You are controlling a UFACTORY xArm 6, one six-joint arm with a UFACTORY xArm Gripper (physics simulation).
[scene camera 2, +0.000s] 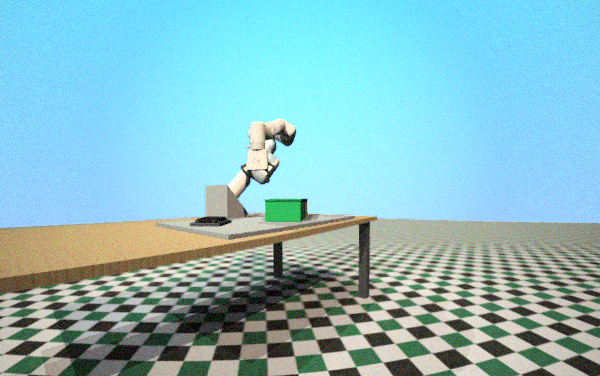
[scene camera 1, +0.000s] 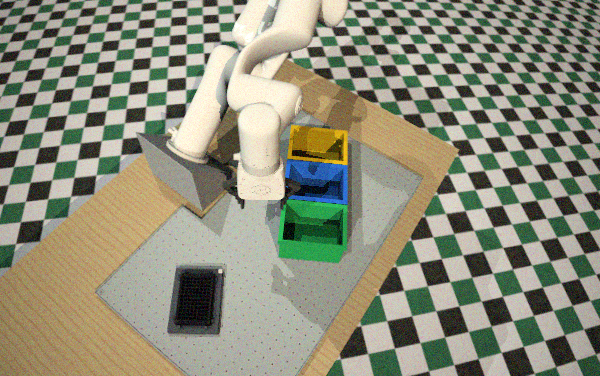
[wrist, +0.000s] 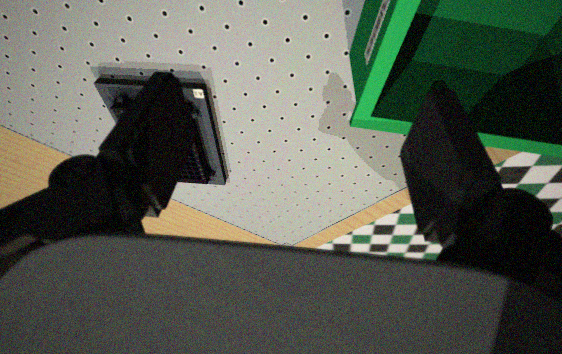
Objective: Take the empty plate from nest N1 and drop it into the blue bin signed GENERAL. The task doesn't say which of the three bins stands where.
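Frame: origin at the arm's base, x ahead, y left, z up, level; centimetres.
Seen in the pictures: gripper, fingertip midpoint: (scene camera 2: 258,183) (scene camera 1: 262,204) (wrist: 298,114); arm's base, origin of the base link: (scene camera 2: 226,199) (scene camera 1: 187,152).
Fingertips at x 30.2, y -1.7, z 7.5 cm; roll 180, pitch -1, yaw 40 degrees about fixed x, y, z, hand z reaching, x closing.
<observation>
Pixels of each thing's top centre, then the offset from my fingertips to it. "spot": a spot on its surface instead. Level surfaces: height alone.
- dark plate, middle of its top: (wrist: 165,150) (scene camera 1: 194,297) (scene camera 2: 211,217) dx -0.6, dy -24.2, dz -14.8 cm
- blue bin, middle of its top: (scene camera 1: 316,180) (scene camera 2: 289,198) dx +3.0, dy +18.3, dz -7.5 cm
- yellow bin, surface spot: (scene camera 1: 343,150) spot: dx +2.3, dy +32.3, dz -7.7 cm
- grey mat, its level: dz -17.4 cm
- wooden table, its level: dz -18.7 cm
The dark plate (scene camera 1: 195,298) (scene camera 2: 212,220) (wrist: 196,167) lies flat in its nest (scene camera 1: 220,320) (wrist: 216,137) on the pegboard mat; in the wrist view the left finger hides much of it. The nest has a small white label, too blurred to read surely. The blue bin (scene camera 1: 341,181) stands between the yellow and green bins; its sign does not show. My gripper (scene camera 1: 262,205) (wrist: 298,114) is open and empty. It hangs high above the mat, beside the row of bins, away from the plate.
The yellow bin (scene camera 1: 343,150) is at the back of the row, the green bin (scene camera 1: 312,252) (scene camera 2: 284,210) (wrist: 385,62) at the front. The arm's grey wedge base (scene camera 1: 172,175) (scene camera 2: 216,201) stands left of the bins. The grey mat (scene camera 1: 250,320) lies on the wooden table (scene camera 1: 55,255).
</observation>
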